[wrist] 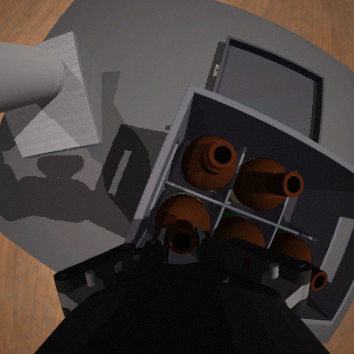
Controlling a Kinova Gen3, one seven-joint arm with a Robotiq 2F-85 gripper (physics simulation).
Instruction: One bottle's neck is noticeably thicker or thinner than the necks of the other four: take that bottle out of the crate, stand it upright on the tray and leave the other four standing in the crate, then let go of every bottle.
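Frame: origin at the arm's base, x back, y right, z up, level; centimetres.
Seen in the pictures: gripper, fingertip midpoint: [181, 236]; arm's base, origin of the base link: [42, 75].
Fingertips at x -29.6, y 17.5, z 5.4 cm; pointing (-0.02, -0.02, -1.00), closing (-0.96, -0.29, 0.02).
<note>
Offsets run from my fingertips to a thing's top centre. "spot": to the spot under its first point. Level surfaces: height alone.
The crate @(spot: dx +3.2, dy -7.6, dz +2.8 cm) [167, 150] is grey and divided into compartments, with five brown bottles in it. My gripper [181, 236] is shut on the neck of the near-left bottle @(dx -0.2, dy -0.2, dz +1.7 cm) [183, 214], whose body is within its compartment. Another bottle @(dx -1.6, dy -8.7, dz +1.6 cm) [209, 162] stands at the back left, and one bottle @(dx -9.6, dy -7.8, dz +1.6 cm) [257, 185] in the back middle shows its neck pointing right in this view. A bottle @(dx -8.4, dy +1.2, dz +1.6 cm) [240, 231] in the near middle has its neck hidden by the gripper. A bottle @(dx -17.2, dy +2.2, dz +1.6 cm) [291, 248] at the near right is partly covered by the gripper. The grey tray @(spot: dx -13.1, dy -29.2, dz -14.2 cm) [270, 90] lies beyond the crate and holds no bottle in its visible part.
A light grey block [82, 117] with a thick grey cylinder [27, 75] stands at the left. The crate's high wall lies between the bottles and the tray. Thin dividers run between the bottles. Dark shadows fall on the grey table @(dz -14.8 cm) [150, 45] left of the crate.
</note>
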